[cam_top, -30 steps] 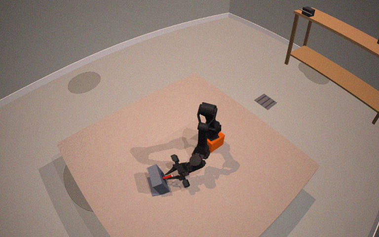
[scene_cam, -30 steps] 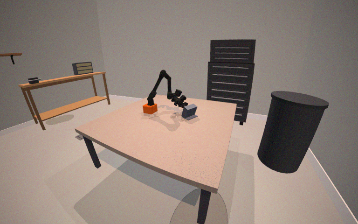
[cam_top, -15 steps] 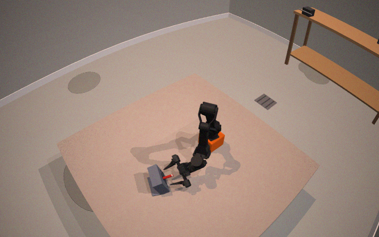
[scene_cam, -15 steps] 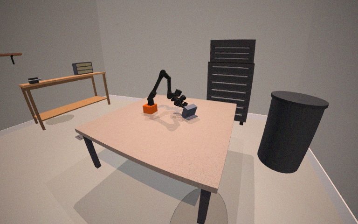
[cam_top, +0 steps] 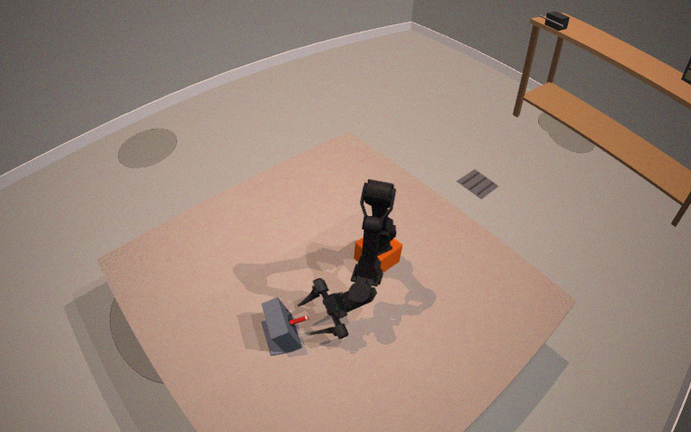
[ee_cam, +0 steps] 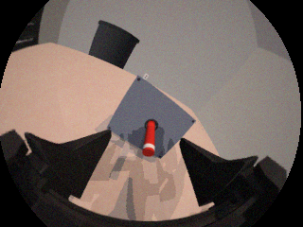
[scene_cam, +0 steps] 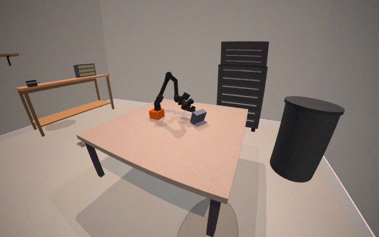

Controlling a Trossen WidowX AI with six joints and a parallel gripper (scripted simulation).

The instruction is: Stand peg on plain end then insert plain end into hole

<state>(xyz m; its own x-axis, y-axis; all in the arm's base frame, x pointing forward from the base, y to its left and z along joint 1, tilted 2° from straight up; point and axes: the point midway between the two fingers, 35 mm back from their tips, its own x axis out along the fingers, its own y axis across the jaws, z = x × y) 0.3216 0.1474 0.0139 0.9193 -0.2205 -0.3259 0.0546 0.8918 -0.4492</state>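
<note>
The peg lies 1 cm ahead of my gripper tip, 1 cm to the right of it and 1 cm below it. Round my gripper tip: sloped panel (6 cm ahead, 2 cm to the right, 2 cm below).
</note>
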